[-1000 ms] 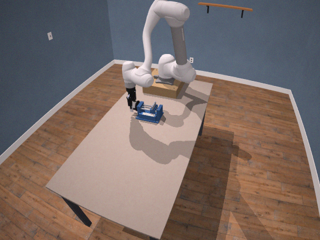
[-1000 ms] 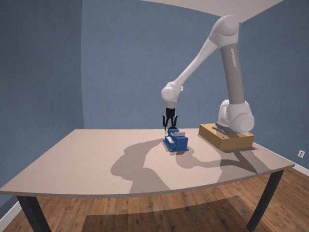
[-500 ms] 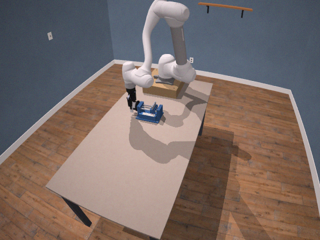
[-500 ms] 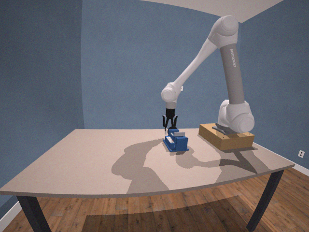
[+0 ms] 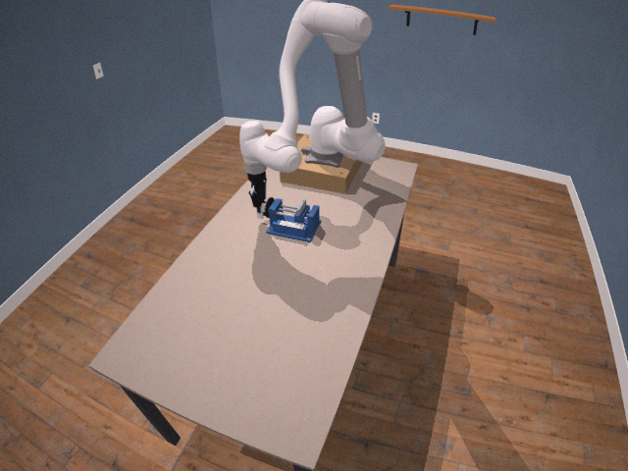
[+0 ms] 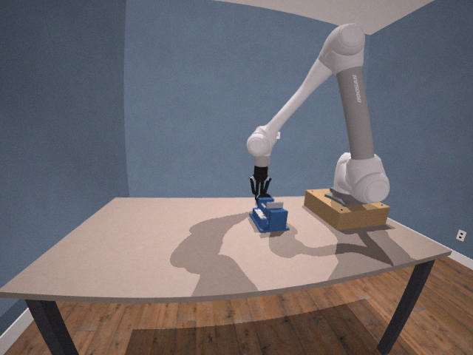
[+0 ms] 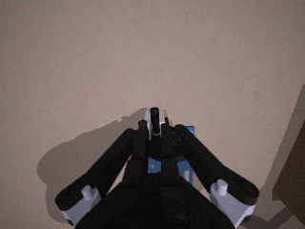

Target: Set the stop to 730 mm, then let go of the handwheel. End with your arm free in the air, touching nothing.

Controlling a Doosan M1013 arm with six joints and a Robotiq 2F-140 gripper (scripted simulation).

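Right now my hand is 2 cm to the right of the black handwheel and 1 cm above it. The rest, counted from my hand: grey stop block (18 cm to the left, 2 cm above).
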